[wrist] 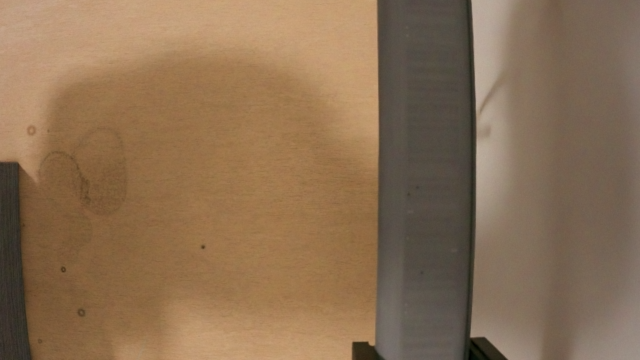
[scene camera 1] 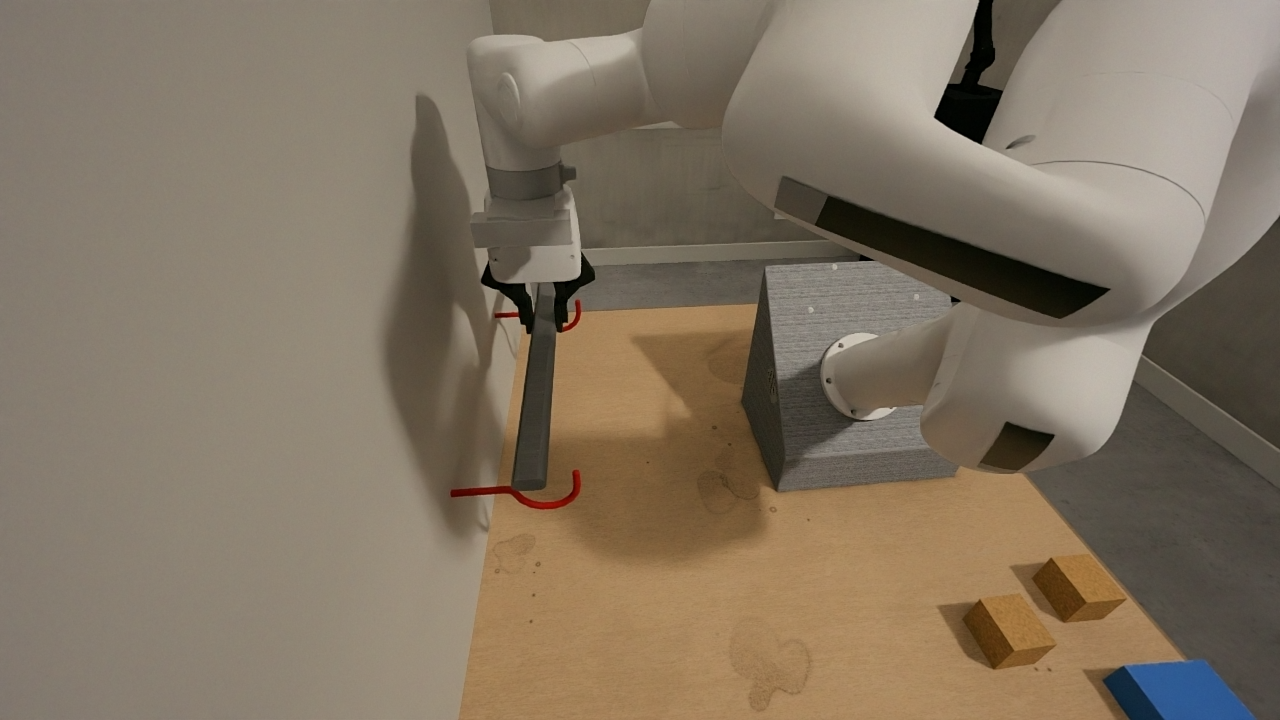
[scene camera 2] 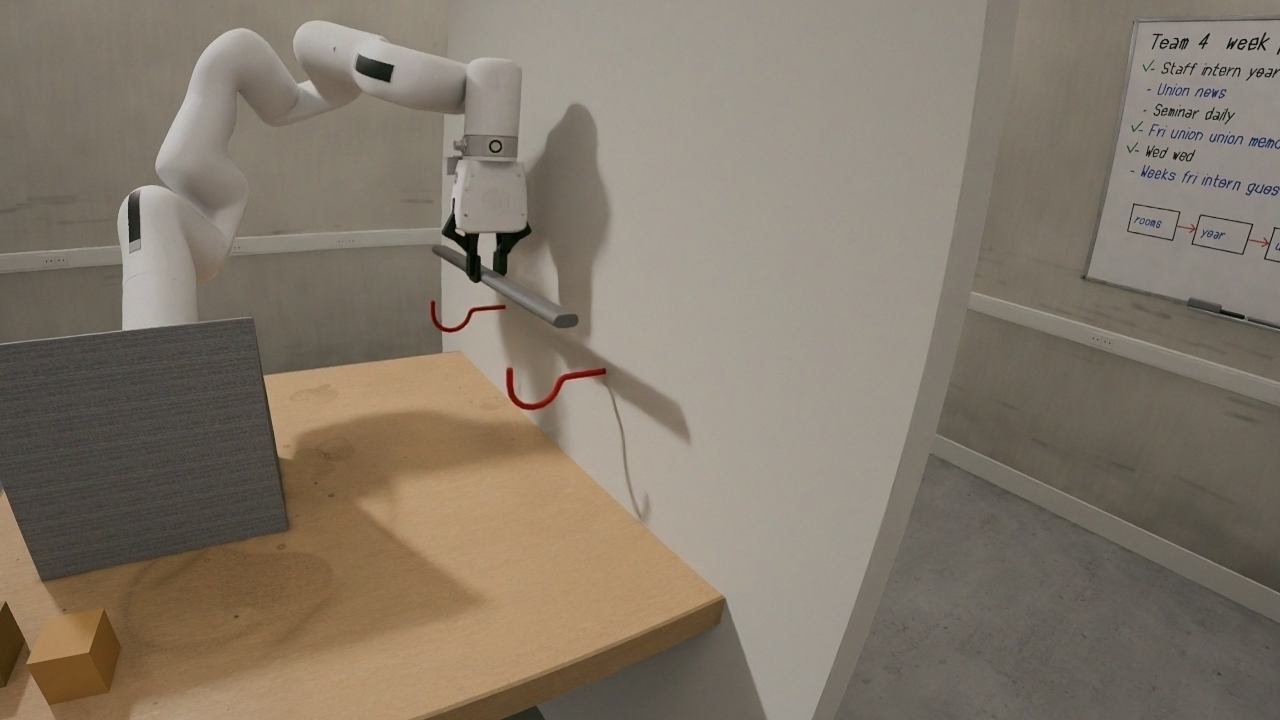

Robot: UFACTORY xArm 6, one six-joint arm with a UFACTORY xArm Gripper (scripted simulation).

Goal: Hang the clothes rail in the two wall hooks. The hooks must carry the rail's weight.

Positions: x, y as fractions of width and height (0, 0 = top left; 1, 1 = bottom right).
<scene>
I see my gripper (scene camera 2: 0.38, 0.39), a grey clothes rail (scene camera 1: 0.41, 0.66) and a white wall (scene camera 1: 0.20, 0.49).
The grey clothes rail shows as well in the wrist view (wrist: 0.67, 0.38) and in scene camera 2 (scene camera 2: 0.44, 0.44). The white wall also shows in the wrist view (wrist: 0.86, 0.75) and in scene camera 2 (scene camera 2: 0.60, 0.31).
</scene>
